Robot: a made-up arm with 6 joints. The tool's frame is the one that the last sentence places.
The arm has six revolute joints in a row. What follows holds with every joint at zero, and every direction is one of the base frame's.
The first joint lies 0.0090 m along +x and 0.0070 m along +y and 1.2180 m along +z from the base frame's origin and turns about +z.
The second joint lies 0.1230 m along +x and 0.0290 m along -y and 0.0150 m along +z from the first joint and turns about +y.
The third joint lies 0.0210 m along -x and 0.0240 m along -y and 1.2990 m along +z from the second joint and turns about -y.
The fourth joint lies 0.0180 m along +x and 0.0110 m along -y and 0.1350 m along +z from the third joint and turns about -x.
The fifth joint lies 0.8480 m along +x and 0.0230 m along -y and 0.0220 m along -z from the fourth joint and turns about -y.
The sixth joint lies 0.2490 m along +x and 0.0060 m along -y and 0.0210 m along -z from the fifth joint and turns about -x.
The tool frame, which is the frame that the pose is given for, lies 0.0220 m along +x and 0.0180 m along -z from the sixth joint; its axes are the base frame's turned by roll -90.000, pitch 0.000 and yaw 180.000 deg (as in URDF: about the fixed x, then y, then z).
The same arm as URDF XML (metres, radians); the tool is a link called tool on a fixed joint. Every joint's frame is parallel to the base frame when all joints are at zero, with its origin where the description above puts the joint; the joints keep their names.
<robot name="arm">
  <joint name="tool_fixed" type="fixed">
    <parent link="link6"/>
    <child link="tool"/>
    <origin xyz="0.022 0 -0.018" rpy="-1.5708 0 3.1416"/>
  </joint>
  <joint name="joint 6" type="continuous">
    <parent link="link5"/>
    <child link="link6"/>
    <origin xyz="0.249 -0.006 -0.021"/>
    <axis xyz="-1 0 0"/>
  </joint>
  <joint name="joint 5" type="continuous">
    <parent link="link4"/>
    <child link="link5"/>
    <origin xyz="0.848 -0.023 -0.022"/>
    <axis xyz="0 -1 0"/>
  </joint>
  <joint name="joint 4" type="continuous">
    <parent link="link3"/>
    <child link="link4"/>
    <origin xyz="0.018 -0.011 0.135"/>
    <axis xyz="-1 0 0"/>
  </joint>
  <joint name="joint 3" type="continuous">
    <parent link="link2"/>
    <child link="link3"/>
    <origin xyz="-0.021 -0.024 1.299"/>
    <axis xyz="0 -1 0"/>
  </joint>
  <joint name="joint 2" type="continuous">
    <parent link="link1"/>
    <child link="link2"/>
    <origin xyz="0.123 -0.029 0.015"/>
    <axis xyz="0 1 0"/>
  </joint>
  <joint name="joint 1" type="continuous">
    <parent link="base_link"/>
    <child link="link1"/>
    <origin xyz="0.009 0.007 1.218"/>
    <axis xyz="0 0 1"/>
  </joint>
  <link name="base_link"/>
  <link name="link1"/>
  <link name="link2"/>
  <link name="link3"/>
  <link name="link4"/>
  <link name="link5"/>
  <link name="link6"/>
  <link name="tool"/>
</robot>

